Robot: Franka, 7 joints.
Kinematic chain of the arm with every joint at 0, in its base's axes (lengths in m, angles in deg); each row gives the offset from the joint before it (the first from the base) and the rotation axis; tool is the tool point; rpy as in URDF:
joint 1: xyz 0 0 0.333 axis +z
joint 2: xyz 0 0 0 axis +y
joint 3: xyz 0 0 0.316 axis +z
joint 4: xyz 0.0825 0 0 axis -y
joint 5: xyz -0.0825 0 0.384 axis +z
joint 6: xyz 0 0 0 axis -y
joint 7: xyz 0.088 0 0 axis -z
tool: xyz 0 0 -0.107 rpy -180 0 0
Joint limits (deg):
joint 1: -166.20..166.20
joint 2: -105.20..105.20
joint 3: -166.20..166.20
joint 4: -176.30..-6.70
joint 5: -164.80..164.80
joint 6: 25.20..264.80
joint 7: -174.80..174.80
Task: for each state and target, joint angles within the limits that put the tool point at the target. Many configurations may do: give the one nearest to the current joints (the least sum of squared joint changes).
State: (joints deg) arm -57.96 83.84 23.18 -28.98 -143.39 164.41 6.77
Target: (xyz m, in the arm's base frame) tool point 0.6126 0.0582 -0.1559
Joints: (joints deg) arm -25.32 101.98 35.37 -55.46 -144.13 172.77 6.77
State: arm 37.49 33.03 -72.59 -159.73 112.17 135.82 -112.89
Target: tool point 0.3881 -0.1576 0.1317
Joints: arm 43.15 37.56 -58.15 -144.20 112.76 130.83 -112.89
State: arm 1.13 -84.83 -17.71 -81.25 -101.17 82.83 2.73
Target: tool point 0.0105 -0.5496 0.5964
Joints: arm 28.35 -87.37 -49.83 -107.87 -93.11 77.80 2.73
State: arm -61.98 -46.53 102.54 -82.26 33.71 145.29 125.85
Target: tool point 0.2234 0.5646 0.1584
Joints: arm -56.37 -58.65 122.77 -110.03 33.64 135.38 125.85
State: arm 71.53 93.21 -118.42 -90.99 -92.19 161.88 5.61
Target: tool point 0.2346 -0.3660 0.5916
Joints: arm 40.68 74.71 -126.75 -134.61 -95.98 159.57 5.61
